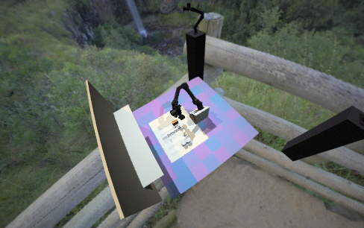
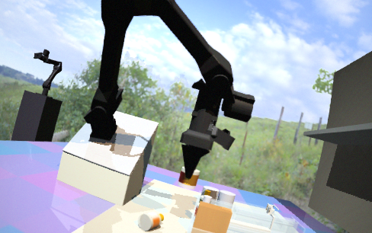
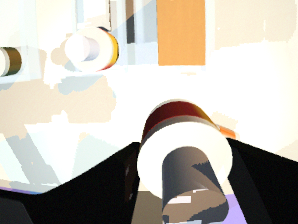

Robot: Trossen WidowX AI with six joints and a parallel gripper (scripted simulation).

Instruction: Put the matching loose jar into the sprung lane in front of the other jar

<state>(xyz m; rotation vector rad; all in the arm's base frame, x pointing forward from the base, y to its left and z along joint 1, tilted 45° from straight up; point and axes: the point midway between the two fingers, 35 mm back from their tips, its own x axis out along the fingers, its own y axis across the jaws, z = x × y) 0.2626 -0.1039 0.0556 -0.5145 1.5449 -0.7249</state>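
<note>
My gripper tip is now 90 mm above the tan block, 80 mm short of it and 20 mm to the left of it. Round my gripper tip: clear lane: 220 mm ahead, 110 mm below, 70 mm to the left.
</note>
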